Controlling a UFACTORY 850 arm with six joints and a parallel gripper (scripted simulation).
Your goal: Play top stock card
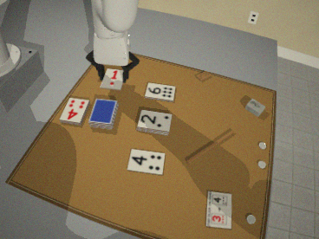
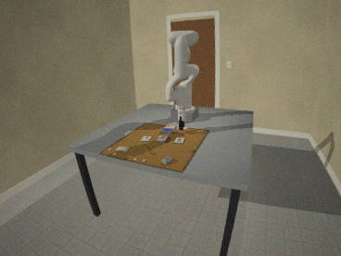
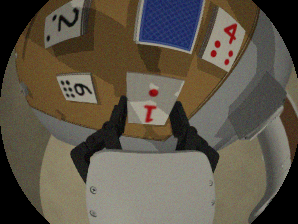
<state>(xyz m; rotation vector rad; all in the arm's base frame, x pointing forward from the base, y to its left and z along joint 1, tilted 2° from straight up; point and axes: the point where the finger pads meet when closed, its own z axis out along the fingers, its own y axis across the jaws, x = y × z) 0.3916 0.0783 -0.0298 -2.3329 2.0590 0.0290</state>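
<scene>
Right now the brown card cloth is 18 cm ahead of my hand, 12 cm to the right of it and 7 cm below it. From my hand the other things lie so: small grey block (44 cm ahead, 4 cm to the left, 4 cm below); then thin stick (32 cm ahead, 14 cm to the right, 5 cm below); then rule card (37 cm ahead, 32 cm to the right, 5 cm below).
</scene>
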